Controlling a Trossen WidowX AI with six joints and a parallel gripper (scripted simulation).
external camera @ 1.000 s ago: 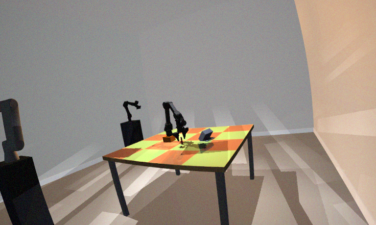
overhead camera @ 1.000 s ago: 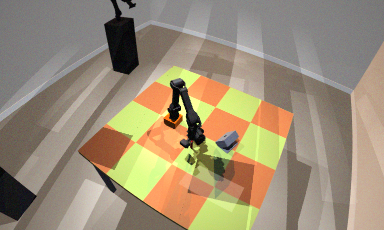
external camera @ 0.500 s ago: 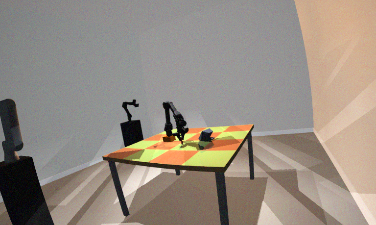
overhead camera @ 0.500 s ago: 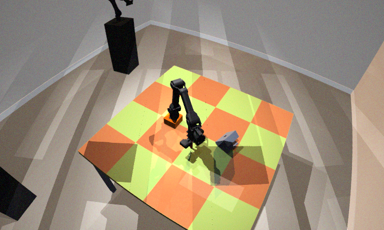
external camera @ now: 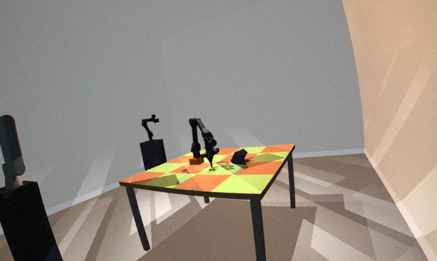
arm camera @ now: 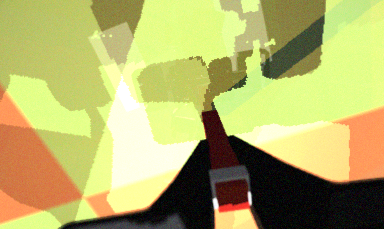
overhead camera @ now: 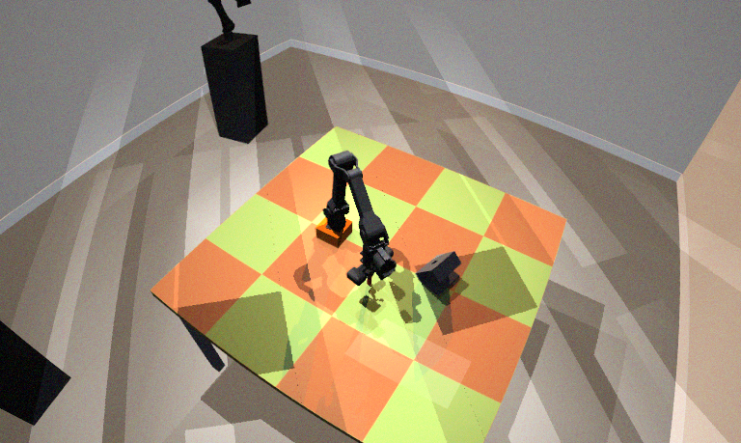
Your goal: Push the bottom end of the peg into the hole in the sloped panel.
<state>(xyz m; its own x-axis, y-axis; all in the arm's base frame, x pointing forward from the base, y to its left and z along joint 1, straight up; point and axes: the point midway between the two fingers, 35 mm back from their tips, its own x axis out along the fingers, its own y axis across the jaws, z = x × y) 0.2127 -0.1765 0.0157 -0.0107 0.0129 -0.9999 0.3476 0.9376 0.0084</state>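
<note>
Right now the grey sloped panel is 220 mm ahead of my gripper tip and 130 mm to the left of it. Also, from my gripper tip: red square peg 20 mm above.
</note>
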